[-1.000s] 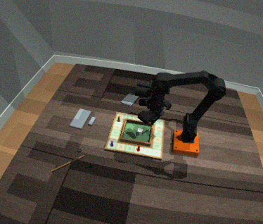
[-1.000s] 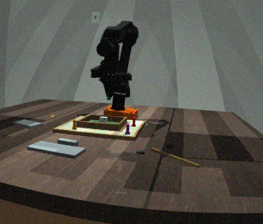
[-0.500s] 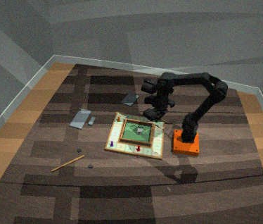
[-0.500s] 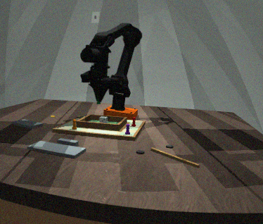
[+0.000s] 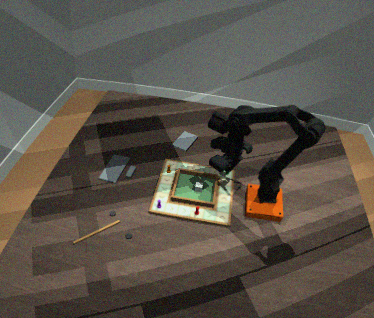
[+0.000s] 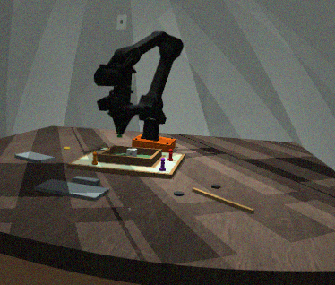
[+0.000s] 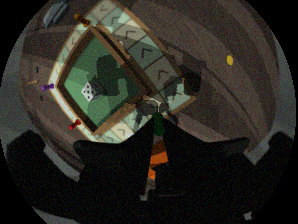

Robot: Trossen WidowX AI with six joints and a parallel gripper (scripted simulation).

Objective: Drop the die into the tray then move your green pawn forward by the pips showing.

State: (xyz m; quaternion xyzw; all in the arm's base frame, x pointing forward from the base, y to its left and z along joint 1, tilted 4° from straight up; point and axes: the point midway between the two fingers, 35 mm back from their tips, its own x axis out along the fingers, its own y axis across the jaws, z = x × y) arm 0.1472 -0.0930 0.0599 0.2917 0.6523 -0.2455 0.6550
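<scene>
Right now the white die is 11 cm ahead of my gripper tip, 5 cm to the left of it and 4 cm below it. Round my gripper tip: green pawn: 1 cm above; green-floored tray: 12 cm ahead, 5 cm to the left, 6 cm below; red pawn: 11 cm ahead, 17 cm to the left, 4 cm below.
</scene>
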